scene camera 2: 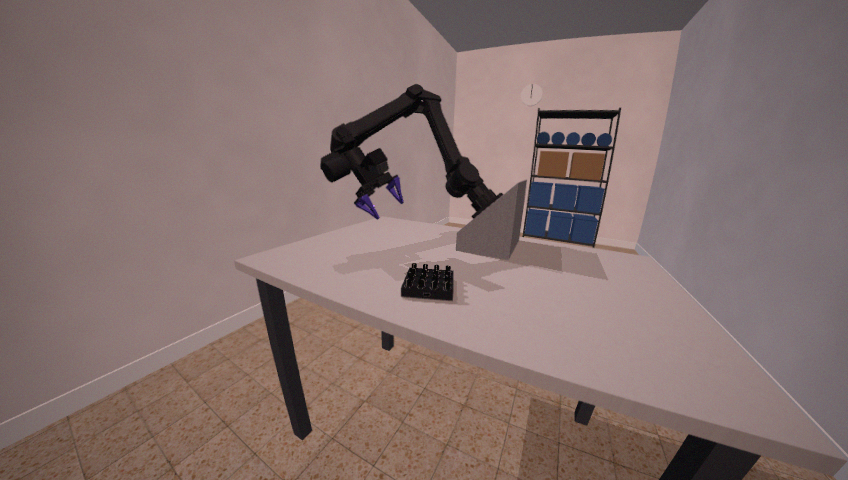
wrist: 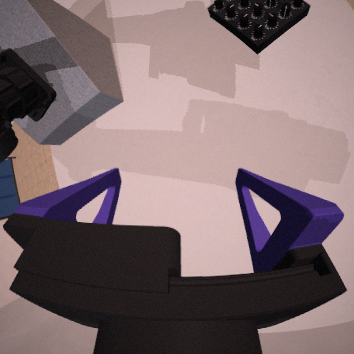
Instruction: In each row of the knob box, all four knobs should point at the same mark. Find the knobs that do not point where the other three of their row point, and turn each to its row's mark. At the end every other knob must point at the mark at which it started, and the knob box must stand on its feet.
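Where they show: gripper, fingertip midpoint: [scene camera 2: 391, 210] [wrist: 177, 174]; arm's base at its link origin: [scene camera 2: 489, 207] [wrist: 24, 85].
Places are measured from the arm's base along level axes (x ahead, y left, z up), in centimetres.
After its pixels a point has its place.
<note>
The black knob box [scene camera 2: 427, 293] {x 43.9, y -4.4, z -11.5 cm} [wrist: 258, 42] {x 35.6, y -12.3, z -10.7 cm} stands upright on the table [scene camera 2: 535, 333] {x 46.6, y 16.7, z -13.0 cm} [wrist: 165, 115] {x 18.4, y -15.0, z -13.0 cm}, with rows of small black knobs on top. In the wrist view it is at the top edge and partly cut off. White marks ring the knobs, but which mark each knob points at is too small to tell in these views. My gripper [scene camera 2: 390, 211] {x 22.3, y -25.4, z -0.1 cm} [wrist: 177, 174] {x 22.3, y -25.4, z -0.1 cm} is open, with its two purple fingers wide apart and nothing between them. It hangs high above the table, away from the knob box.
The grey wedge-shaped base [scene camera 2: 496, 228] {x 12.5, y 4.3, z -3.9 cm} [wrist: 75, 110] {x 4.7, y -7.3, z -7.0 cm} carries the arm [scene camera 2: 380, 115] {x 11.0, y -36.0, z 28.9 cm} on the table behind the knob box. A shelf unit [scene camera 2: 608, 178] with blue and brown boxes stands at the far wall. Shadows of the arm fall across the table.
</note>
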